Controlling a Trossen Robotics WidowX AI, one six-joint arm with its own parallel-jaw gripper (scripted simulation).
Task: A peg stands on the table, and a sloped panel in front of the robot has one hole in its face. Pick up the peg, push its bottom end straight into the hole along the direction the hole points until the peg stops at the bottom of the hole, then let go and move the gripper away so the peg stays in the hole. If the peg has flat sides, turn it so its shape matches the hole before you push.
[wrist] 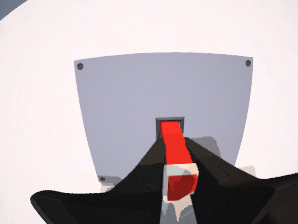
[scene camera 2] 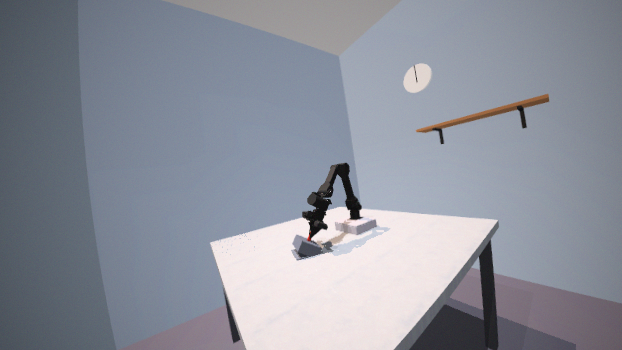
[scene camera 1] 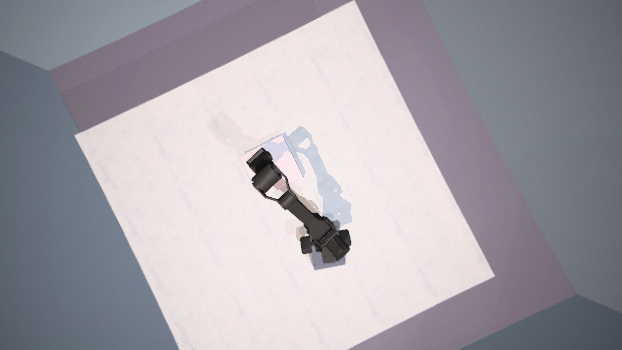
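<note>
My gripper (wrist: 172,143) is holding a red peg (wrist: 180,178). Also present: a grey sloped panel (wrist: 121,96).
</note>
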